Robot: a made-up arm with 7 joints.
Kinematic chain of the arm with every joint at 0, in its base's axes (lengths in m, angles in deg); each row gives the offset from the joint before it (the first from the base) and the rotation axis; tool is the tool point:
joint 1: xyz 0 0 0.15 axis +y
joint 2: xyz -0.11 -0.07 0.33 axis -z
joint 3: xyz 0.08 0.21 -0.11 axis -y
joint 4: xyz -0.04 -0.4 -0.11 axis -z
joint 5: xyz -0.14 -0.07 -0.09 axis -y
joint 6: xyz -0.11 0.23 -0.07 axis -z
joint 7: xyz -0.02 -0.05 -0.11 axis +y
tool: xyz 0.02 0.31 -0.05
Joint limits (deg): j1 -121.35..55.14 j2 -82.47..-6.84 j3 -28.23..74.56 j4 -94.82..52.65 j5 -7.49..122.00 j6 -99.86..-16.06 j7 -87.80..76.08
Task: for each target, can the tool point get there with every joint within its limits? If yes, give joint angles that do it. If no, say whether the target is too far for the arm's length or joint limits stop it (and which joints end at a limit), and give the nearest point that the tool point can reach.
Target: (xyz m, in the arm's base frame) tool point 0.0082 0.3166 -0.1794
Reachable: yes | joints 39.34 -28.54 54.53 32.01 36.40 -56.97 61.82
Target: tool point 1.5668 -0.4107 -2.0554
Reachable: no: too far | nearest point 0.3139 -0.2960 -0.5190 | short by 1.986 m
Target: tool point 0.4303 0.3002 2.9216
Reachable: no: too far | nearest point 0.1122 0.0369 0.8725 | short by 2.090 m
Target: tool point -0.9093 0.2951 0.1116
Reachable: no: joint limits stop it (at a limit: joint 2, joint 3, joint 5) | nearest point -0.6388 0.0924 0.1230 | short by 0.338 m
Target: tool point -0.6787 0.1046 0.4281
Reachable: no: joint limits stop it (at a limit: joint 2, joint 3, joint 5) | nearest point -0.6132 0.0589 0.4013 | short by 0.084 m
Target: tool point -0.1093 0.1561 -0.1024
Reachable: yes | joints -6.48 -28.64 10.46 -8.72 76.09 -25.35 -22.89
